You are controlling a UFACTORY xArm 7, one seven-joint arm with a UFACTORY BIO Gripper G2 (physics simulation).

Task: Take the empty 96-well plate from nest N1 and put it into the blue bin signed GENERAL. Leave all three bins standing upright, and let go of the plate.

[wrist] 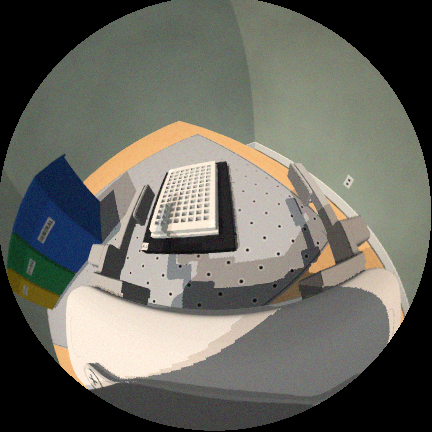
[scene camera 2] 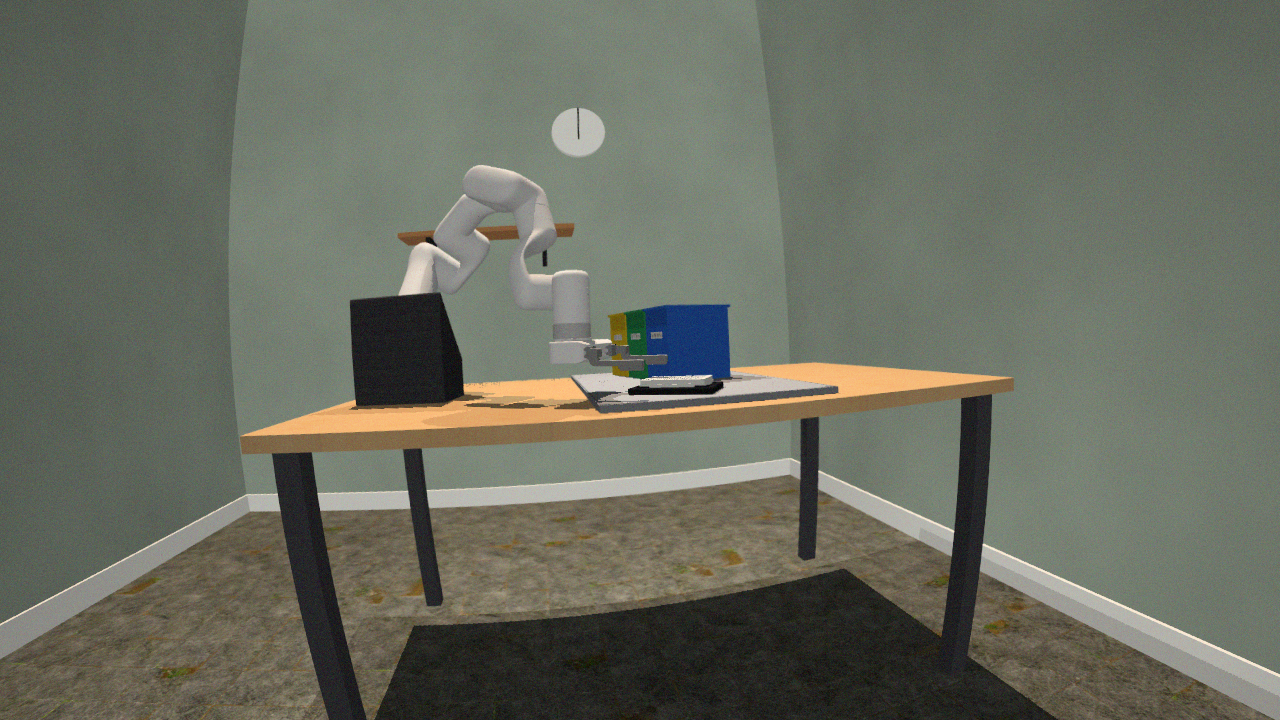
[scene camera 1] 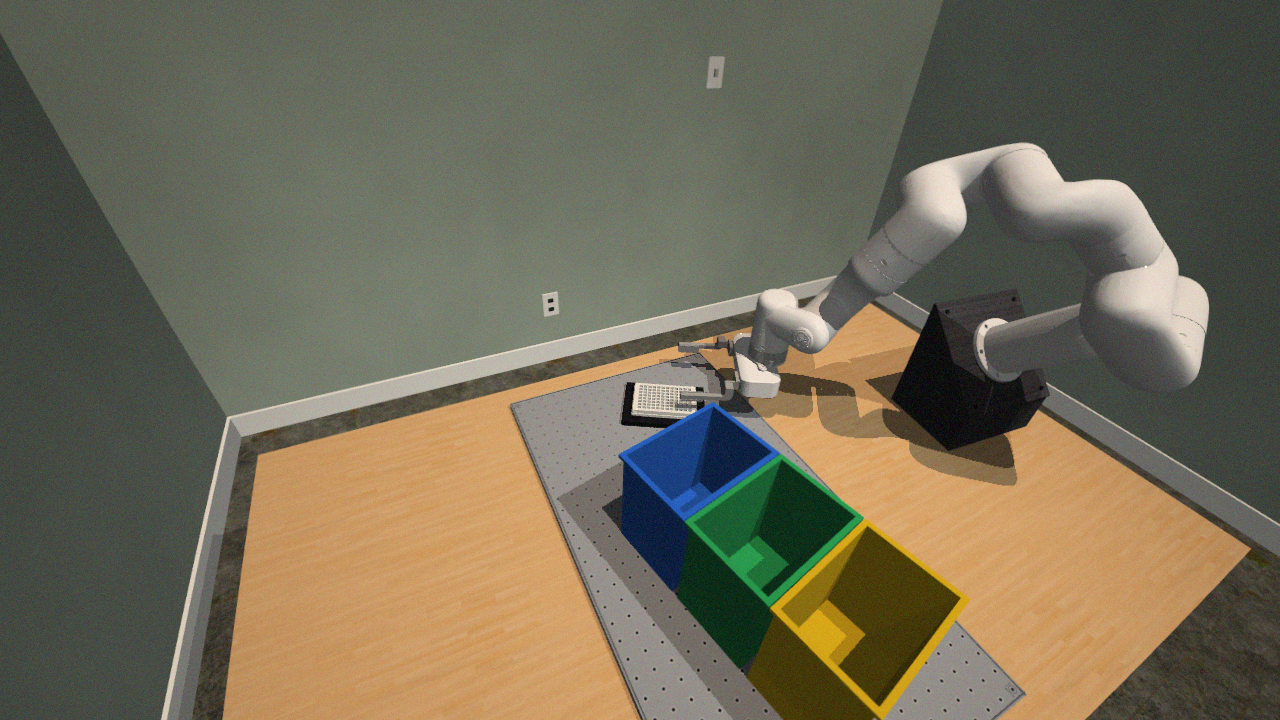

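Where they show: end effector, tool point: (wrist: 217, 190) (scene camera 2: 645, 362) (scene camera 1: 689, 370); arm's base, origin of the base link: (scene camera 2: 406, 331) (scene camera 1: 997, 350).
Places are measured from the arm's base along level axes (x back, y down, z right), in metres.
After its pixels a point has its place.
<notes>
The white 96-well plate (scene camera 1: 660, 398) @(x -0.635, y 0.128, z 0.156 m) (scene camera 2: 677, 381) @(x -0.623, y 0.132, z 0.198 m) (wrist: 187, 195) @(x -0.615, y 0.130, z 0.156 m) lies flat in the black nest (scene camera 1: 629, 417) @(x -0.706, y 0.142, z 0.132 m) (scene camera 2: 637, 390) @(x -0.548, y 0.145, z 0.191 m) (wrist: 228, 220) @(x -0.563, y 0.142, z 0.191 m). A small tag on the nest is too small to read surely. My gripper (scene camera 1: 682, 372) @(x -0.565, y 0.094, z 0.187 m) (scene camera 2: 646, 356) (wrist: 222, 194) @(x -0.565, y 0.094, z 0.187 m) is open and empty, its fingers roughly level and a little above the plate. In the wrist view the plate sits left of centre between the fingers, nearer the left one. The blue bin (scene camera 1: 648, 519) @(x -0.759, y 0.052, z -0.160 m) (scene camera 2: 698, 340) @(x -0.701, y 0.060, z -0.072 m) (wrist: 72, 235) @(x -0.614, y 0.095, z -0.066 m), with its GENERAL label, stands upright beside the nest.
The green bin (scene camera 1: 716, 573) @(x -0.712, y 0.017, z -0.275 m) (scene camera 2: 636, 351) @(x -0.552, y 0.083, z -0.215 m) (wrist: 47, 272) @(x -0.559, y 0.090, z -0.200 m) and the yellow bin (scene camera 1: 801, 680) @(x -0.660, y 0.047, z -0.398 m) (wrist: 42, 296) stand upright in a row beyond the blue one, on the grey perforated board (scene camera 1: 572, 429) @(x -0.817, y 0.154, z 0.137 m) (scene camera 2: 778, 388) @(x -0.814, y 0.154, z 0.212 m) (wrist: 257, 225) @(x -0.548, y 0.154, z 0.222 m). The black robot base (scene camera 1: 948, 385) @(x -0.118, y 0.049, z -0.022 m) (scene camera 2: 407, 349) @(x -0.041, y 0.045, z 0.083 m) stands on the wooden table.
</notes>
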